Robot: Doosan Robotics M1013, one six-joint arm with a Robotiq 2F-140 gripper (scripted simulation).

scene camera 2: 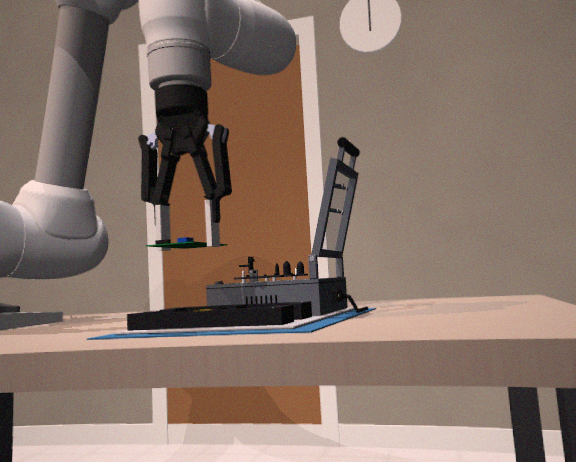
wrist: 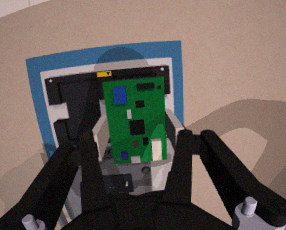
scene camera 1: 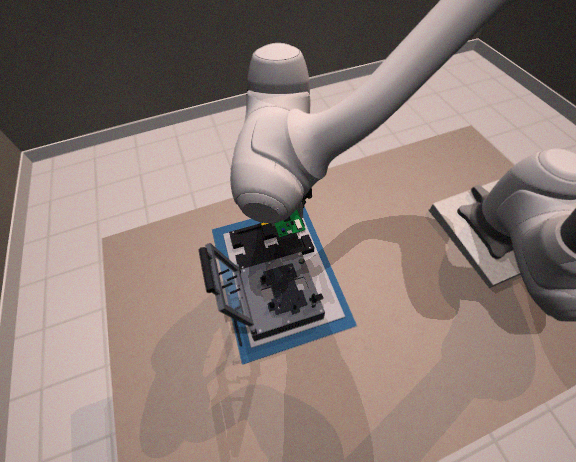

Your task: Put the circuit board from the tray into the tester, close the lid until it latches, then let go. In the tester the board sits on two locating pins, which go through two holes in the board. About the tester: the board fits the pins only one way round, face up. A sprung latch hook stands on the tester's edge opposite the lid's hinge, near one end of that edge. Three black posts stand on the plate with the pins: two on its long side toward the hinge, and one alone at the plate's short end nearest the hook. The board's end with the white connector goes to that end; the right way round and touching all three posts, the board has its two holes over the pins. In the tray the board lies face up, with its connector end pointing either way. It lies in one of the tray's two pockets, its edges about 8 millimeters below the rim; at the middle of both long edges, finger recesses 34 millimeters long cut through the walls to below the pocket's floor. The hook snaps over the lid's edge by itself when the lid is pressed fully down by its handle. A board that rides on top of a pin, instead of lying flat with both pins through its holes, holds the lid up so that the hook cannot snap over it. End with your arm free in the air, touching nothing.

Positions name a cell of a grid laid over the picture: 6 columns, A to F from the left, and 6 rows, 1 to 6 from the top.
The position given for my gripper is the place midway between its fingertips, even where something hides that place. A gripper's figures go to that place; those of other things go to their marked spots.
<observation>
My gripper (scene camera 2: B4) is 88 cm from the lens. A lid (scene camera 2: D3) is 95 cm from the lens.
</observation>
